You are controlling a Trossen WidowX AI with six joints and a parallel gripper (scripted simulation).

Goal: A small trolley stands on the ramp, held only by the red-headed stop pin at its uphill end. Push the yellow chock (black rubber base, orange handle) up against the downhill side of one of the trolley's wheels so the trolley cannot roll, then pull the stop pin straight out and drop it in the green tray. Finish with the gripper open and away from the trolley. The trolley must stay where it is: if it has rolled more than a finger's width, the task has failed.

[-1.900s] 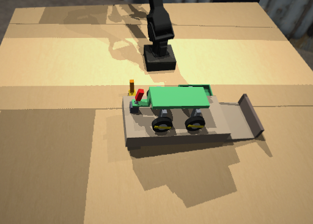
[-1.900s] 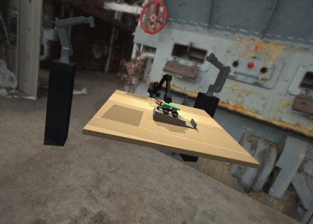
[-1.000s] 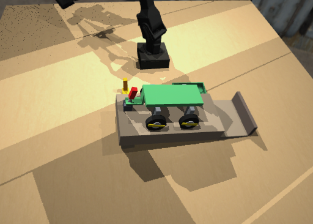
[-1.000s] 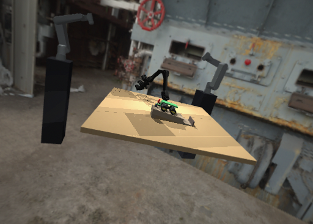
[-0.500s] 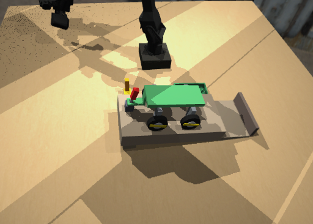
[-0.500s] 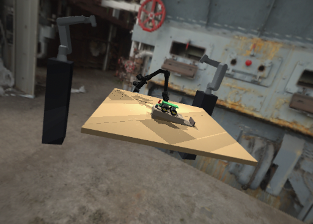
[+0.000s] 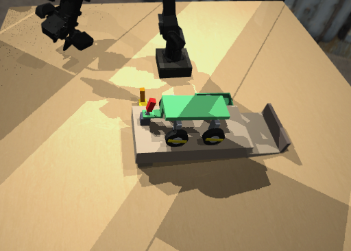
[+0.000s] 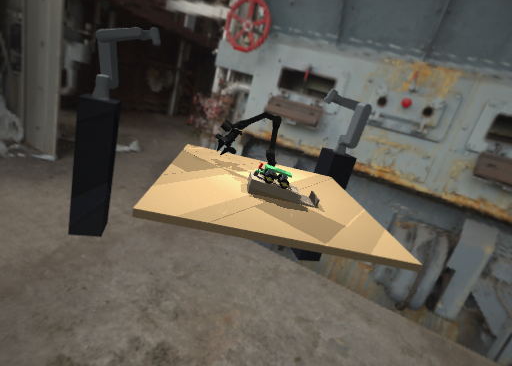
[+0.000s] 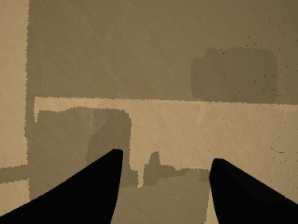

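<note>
Now: gripper tip 270 mm short of the yellow chock, 200 mm to the right of it and 60 mm above it. Also, from my gripper tip: ramp: 440 mm ahead, 290 mm to the left, 40 mm below; then green-decked trolley: 430 mm ahead, 280 mm to the left, 30 mm above; then red-headed stop pin: 390 mm ahead, 180 mm to the left, 50 mm above.
</note>
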